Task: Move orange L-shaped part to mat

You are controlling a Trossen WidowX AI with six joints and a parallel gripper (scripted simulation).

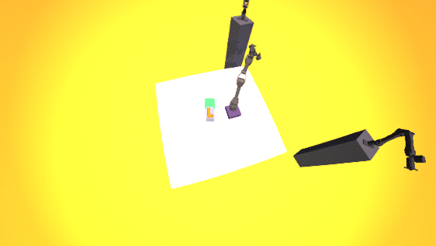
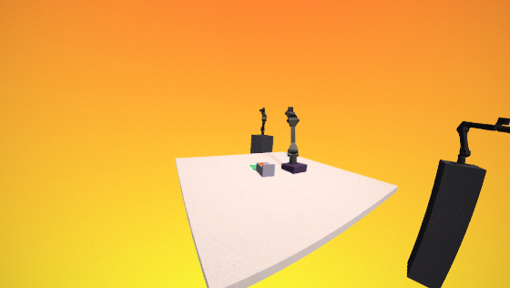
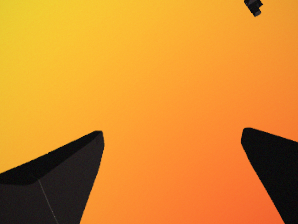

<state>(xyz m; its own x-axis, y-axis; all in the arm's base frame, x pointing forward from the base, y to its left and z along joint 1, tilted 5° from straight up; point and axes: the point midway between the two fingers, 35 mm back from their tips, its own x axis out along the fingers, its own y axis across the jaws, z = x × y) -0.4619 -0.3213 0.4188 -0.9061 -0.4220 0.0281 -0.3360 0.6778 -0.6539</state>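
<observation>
My gripper tip is 750 mm short of the orange L-shaped part, 310 mm to the right of it and 400 mm above it. Also, from my gripper tip: green mat 680 mm ahead, 160 mm to the left, 460 mm below.
</observation>
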